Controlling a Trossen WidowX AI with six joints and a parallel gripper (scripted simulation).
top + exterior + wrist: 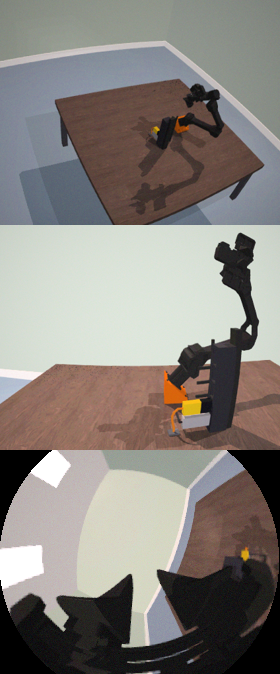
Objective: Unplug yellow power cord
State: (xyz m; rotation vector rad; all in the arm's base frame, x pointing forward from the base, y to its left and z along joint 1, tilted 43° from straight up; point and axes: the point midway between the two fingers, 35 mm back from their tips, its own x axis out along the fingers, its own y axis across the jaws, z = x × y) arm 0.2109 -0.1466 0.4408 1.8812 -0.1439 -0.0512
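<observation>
My gripper tip is 40 cm above the yellow plug, 14 cm to the left of it and 1 cm short of it.
</observation>
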